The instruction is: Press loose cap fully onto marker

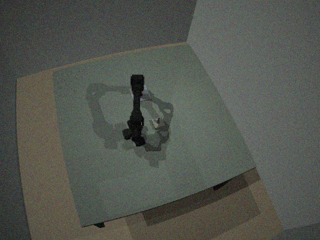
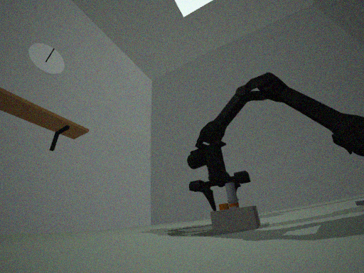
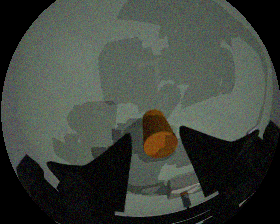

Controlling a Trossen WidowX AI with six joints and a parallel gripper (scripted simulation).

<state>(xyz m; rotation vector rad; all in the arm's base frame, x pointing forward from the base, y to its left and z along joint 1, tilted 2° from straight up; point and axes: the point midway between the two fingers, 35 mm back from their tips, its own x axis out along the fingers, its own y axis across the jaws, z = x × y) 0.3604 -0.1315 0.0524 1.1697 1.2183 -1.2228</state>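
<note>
Now: the orange cap right at my gripper tip. The rest, counted from my gripper tip: grey holder block (190 mm to the left, 70 mm behind, 20 mm below).
</note>
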